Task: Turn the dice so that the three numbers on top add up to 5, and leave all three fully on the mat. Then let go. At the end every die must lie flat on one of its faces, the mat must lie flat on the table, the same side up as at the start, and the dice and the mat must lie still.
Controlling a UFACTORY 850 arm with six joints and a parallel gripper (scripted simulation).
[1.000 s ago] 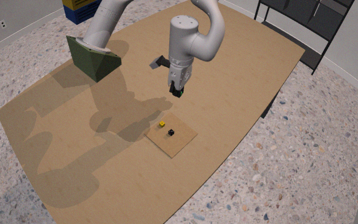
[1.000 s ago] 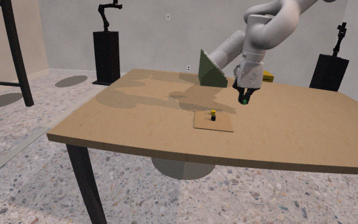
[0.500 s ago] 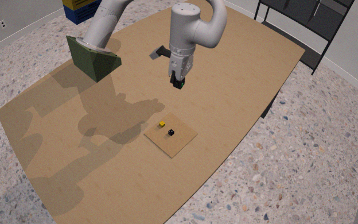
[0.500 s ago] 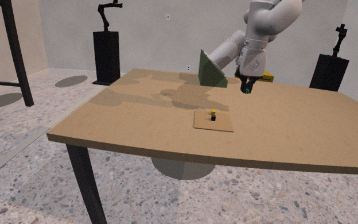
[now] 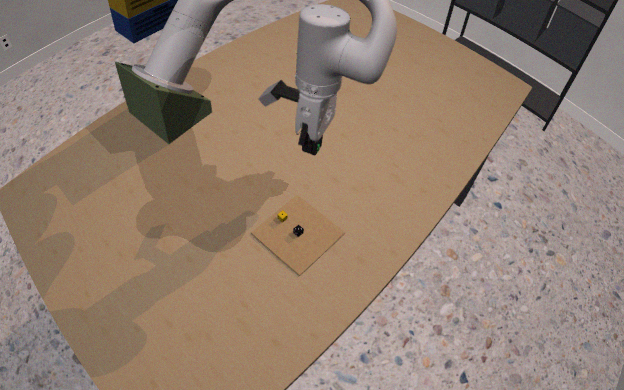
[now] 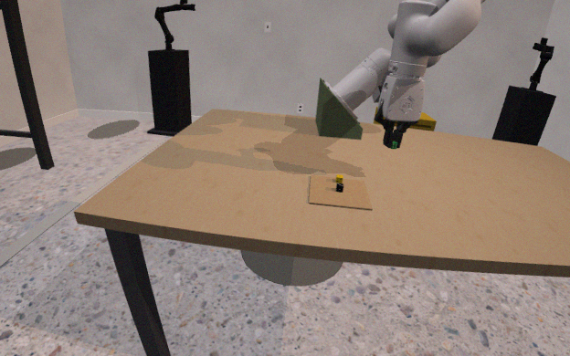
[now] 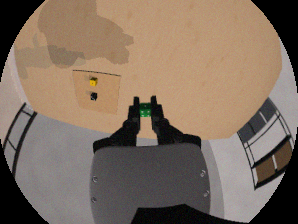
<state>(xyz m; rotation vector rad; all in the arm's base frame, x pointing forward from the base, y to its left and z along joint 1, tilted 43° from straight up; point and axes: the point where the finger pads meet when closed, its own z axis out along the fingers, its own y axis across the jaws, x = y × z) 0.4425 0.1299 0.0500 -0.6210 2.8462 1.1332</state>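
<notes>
The yellow die is 4 cm ahead of my hand, 12 cm to the right of it and 11 cm below it. From my hand the other things lie so: green die: 1 cm ahead, 1 cm below; tan mat: 9 cm ahead, 12 cm to the right, 12 cm below; black die: 9 cm ahead, 12 cm to the right, 11 cm below.
</notes>
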